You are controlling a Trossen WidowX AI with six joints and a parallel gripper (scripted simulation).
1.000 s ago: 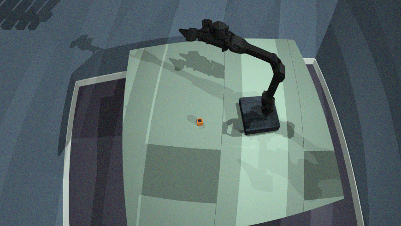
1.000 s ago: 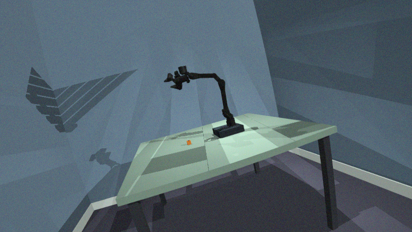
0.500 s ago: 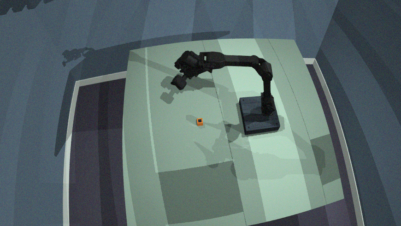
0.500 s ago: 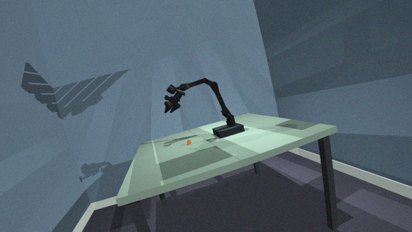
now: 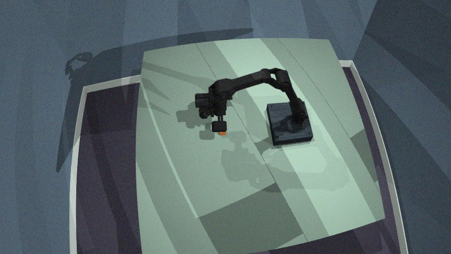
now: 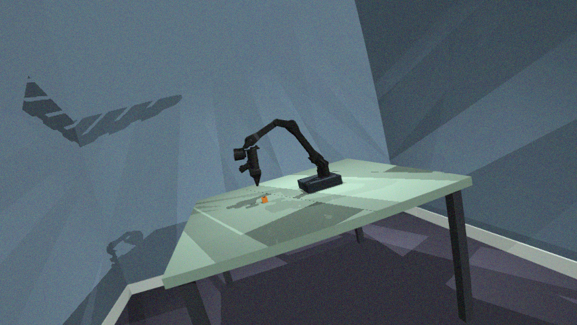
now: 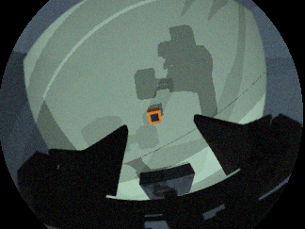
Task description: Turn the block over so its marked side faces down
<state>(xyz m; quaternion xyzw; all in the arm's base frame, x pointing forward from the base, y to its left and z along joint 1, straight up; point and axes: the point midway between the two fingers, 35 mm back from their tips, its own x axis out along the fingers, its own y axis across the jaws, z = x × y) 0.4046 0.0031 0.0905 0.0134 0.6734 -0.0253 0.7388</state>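
Right now my gripper tip is 90 mm above the orange block, 20 mm past it and 10 mm to the right of it.
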